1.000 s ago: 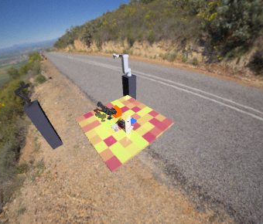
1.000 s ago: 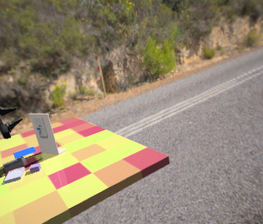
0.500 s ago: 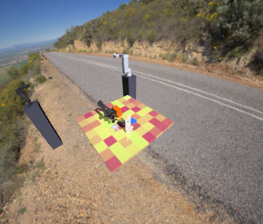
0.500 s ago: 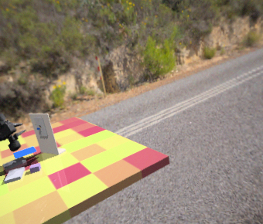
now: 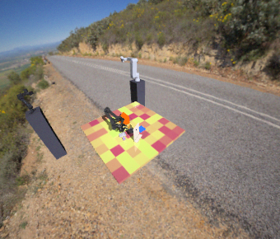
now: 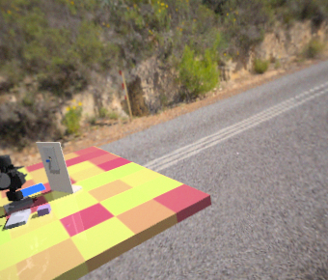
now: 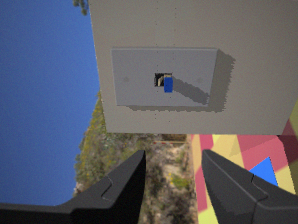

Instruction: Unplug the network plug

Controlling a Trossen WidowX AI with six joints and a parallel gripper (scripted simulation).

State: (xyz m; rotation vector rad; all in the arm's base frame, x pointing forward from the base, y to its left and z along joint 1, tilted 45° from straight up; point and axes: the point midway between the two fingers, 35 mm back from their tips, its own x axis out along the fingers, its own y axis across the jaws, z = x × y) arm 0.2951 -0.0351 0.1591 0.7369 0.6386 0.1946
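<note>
Right now the network plug is 110 mm ahead of my gripper tip and 50 mm to the left of it. Round my gripper tip: blue marked square (20 mm ahead, 240 mm to the left, 170 mm below); then purple block (10 mm ahead, 100 mm to the right, 160 mm below); then grey upright panel (130 mm ahead, 60 mm to the left, 60 mm below).
</note>
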